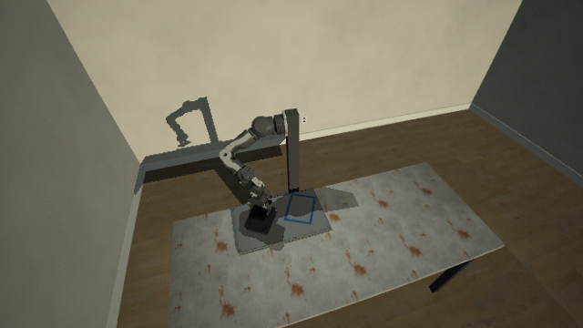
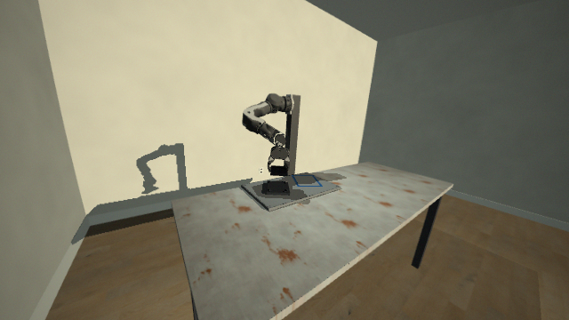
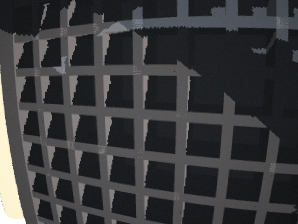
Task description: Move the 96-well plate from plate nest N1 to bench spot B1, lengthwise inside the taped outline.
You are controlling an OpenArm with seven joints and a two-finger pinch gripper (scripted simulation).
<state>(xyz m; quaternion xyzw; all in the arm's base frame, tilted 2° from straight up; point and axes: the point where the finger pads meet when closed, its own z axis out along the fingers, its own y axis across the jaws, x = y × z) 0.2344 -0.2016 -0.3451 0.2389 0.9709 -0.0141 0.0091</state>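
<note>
Right now my hand is 9 cm above the small white label, 8 cm to the right of it and 4 cm past it. Also, from my hand: dark 96-well plate right at my hand; then dark plate nest 10 cm below.
</note>
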